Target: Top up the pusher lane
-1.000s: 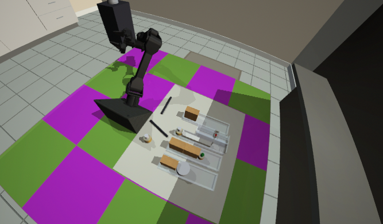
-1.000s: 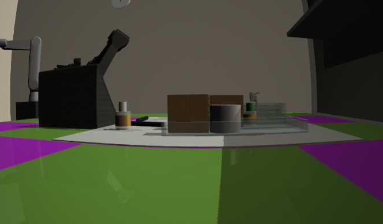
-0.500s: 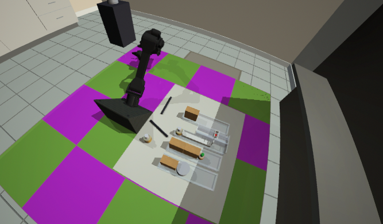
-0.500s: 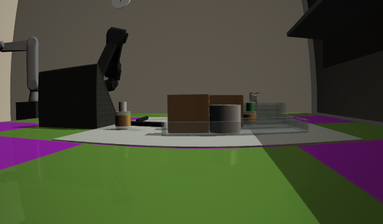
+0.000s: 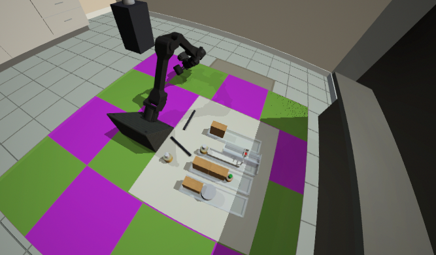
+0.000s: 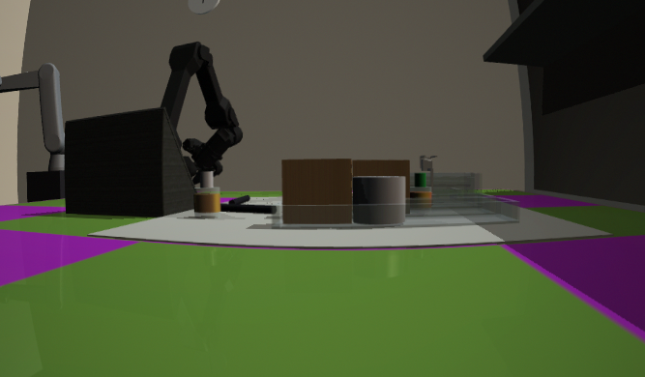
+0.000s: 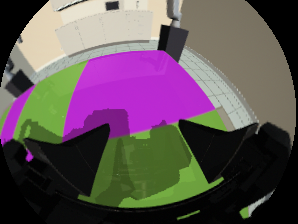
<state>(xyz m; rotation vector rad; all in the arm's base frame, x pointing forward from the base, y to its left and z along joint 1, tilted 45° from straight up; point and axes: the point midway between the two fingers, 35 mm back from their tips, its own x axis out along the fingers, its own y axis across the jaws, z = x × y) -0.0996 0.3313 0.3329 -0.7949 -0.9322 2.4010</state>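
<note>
The red mark lies 630 mm ahead of my gripper tip, 440 mm to the right of it and 50 mm above it. The rest, counted from my gripper tip: sprung lane: 590 mm ahead, 450 mm to the right; then grey cylinder: 650 mm to the right, 540 mm ahead, 10 mm above.
</note>
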